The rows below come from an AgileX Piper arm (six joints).
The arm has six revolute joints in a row. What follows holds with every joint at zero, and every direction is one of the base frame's. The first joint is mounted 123.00 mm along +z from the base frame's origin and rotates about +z. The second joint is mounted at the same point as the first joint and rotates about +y. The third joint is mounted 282.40 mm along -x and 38.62 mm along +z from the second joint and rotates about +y. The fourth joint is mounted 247.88 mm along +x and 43.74 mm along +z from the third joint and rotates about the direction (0.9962, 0, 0.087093). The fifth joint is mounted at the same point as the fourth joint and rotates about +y. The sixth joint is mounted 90.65 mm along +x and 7.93 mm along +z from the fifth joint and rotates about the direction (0.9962, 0, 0.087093). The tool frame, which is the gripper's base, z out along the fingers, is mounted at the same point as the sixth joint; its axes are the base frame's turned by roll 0.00, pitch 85.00 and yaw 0.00 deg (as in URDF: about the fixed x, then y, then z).
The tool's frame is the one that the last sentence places.
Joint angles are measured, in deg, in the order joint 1, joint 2, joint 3, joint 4, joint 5, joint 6. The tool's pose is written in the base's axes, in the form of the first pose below.
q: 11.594 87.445 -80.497 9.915 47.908 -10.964
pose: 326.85 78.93 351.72 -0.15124 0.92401 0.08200 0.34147
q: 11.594 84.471 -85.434 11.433 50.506 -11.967
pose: 313.66 78.56 393.26 -0.15924 0.90429 0.09412 0.38475
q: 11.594 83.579 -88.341 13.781 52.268 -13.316
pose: 307.01 80.49 412.67 -0.16767 0.89359 0.11040 0.40149
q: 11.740 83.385 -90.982 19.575 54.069 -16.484
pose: 301.43 87.86 427.99 -0.18570 0.87966 0.14959 0.41150
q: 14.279 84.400 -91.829 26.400 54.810 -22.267
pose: 298.63 110.12 429.48 -0.23649 0.85993 0.19595 0.40767
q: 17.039 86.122 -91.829 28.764 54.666 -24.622
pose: 300.78 129.54 421.37 -0.26751 0.85209 0.21710 0.39402
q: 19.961 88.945 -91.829 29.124 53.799 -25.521
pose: 308.14 149.94 406.05 -0.29007 0.85116 0.22589 0.37463
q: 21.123 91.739 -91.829 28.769 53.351 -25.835
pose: 318.26 160.62 389.30 -0.29863 0.85708 0.22469 0.35461
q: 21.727 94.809 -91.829 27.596 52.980 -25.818
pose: 330.33 167.86 369.54 -0.30333 0.86658 0.21574 0.33240
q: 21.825 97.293 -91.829 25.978 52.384 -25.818
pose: 341.11 170.62 352.91 -0.30596 0.87458 0.20153 0.31762
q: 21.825 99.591 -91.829 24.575 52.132 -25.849
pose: 350.28 172.46 336.93 -0.30890 0.88199 0.18912 0.30150
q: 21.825 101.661 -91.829 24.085 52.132 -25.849
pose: 357.41 174.71 322.48 -0.30944 0.88835 0.18445 0.28471
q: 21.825 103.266 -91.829 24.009 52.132 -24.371
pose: 362.48 176.65 311.25 -0.29723 0.89686 0.18671 0.26915
